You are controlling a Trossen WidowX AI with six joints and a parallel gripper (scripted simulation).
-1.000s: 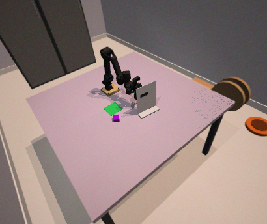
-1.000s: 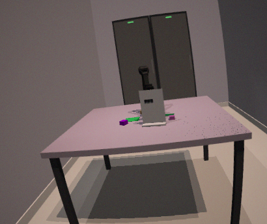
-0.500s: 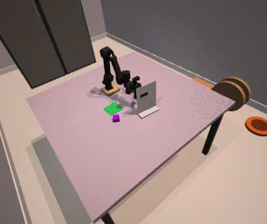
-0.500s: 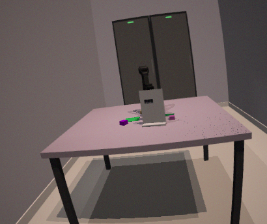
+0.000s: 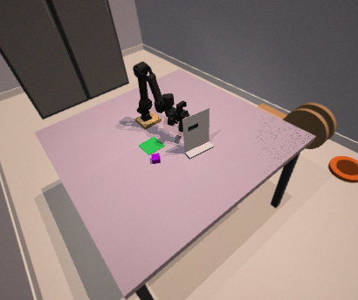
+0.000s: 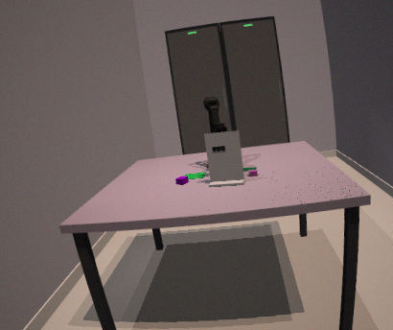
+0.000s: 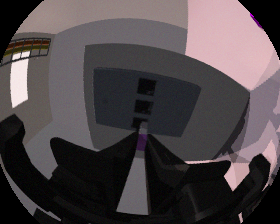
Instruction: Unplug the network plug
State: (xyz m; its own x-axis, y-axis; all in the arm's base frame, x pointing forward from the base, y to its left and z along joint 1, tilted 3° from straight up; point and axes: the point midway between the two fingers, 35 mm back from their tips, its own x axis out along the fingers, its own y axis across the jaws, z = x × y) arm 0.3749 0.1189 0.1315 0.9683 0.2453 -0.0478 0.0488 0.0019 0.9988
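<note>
The green marked square lies 22 cm to the right of my gripper tip, 17 cm below it and 15 cm behind it. From my gripper tip the other things lie so: network plug: 1 cm ahead; then panel: 6 cm below, 4 cm ahead, 1 cm to the right.
</note>
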